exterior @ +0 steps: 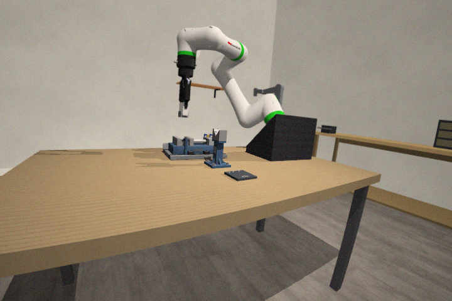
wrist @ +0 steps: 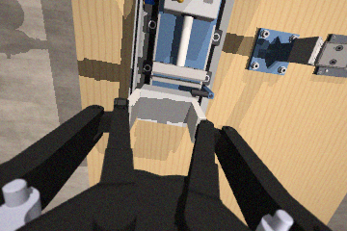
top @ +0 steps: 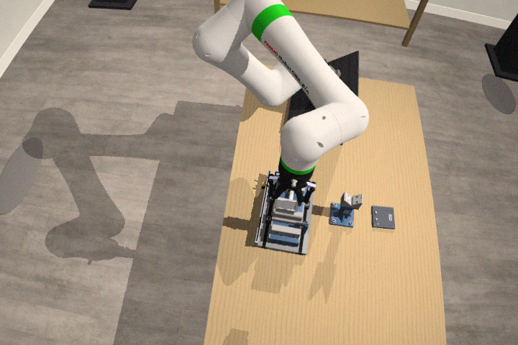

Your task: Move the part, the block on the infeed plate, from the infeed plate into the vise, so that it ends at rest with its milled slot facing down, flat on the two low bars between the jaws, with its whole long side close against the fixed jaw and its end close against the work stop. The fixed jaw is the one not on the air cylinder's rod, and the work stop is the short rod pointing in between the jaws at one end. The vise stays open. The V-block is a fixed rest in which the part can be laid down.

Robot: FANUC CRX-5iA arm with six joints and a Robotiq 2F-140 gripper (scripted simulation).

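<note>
Now: the moving jaw 160 mm below my hand, 30 mm behind it and 20 mm to the left of it. From my hand the other things lie so: white cylinder rod: 160 mm below, 80 mm behind, 20 mm to the left; then part: 30 mm below; then work stop: 150 mm below, 70 mm to the left, 10 mm ahead.
</note>
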